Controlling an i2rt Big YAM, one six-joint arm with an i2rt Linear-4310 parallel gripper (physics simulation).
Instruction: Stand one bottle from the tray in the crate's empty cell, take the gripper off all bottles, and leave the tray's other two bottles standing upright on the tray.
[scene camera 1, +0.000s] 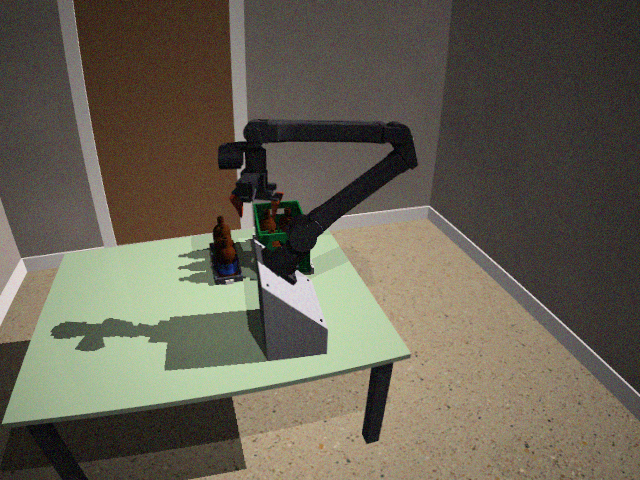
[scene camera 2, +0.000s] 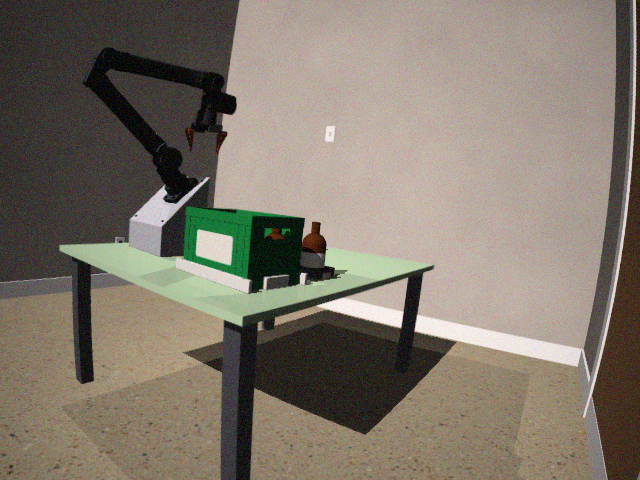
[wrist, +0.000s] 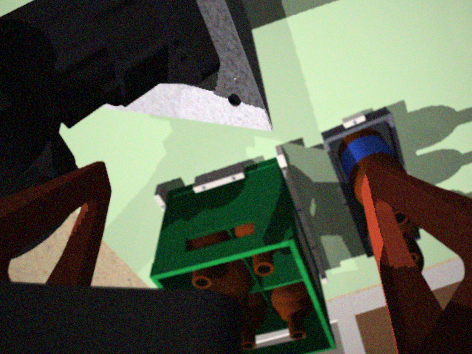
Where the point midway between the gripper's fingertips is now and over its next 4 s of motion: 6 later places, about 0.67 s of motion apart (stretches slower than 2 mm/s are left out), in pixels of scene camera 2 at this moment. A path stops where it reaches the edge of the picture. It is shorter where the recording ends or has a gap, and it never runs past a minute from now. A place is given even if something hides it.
The gripper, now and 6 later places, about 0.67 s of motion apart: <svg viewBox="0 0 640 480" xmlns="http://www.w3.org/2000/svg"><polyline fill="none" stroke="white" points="203,152 224,143 222,167 224,169 221,191 219,192 224,170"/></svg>
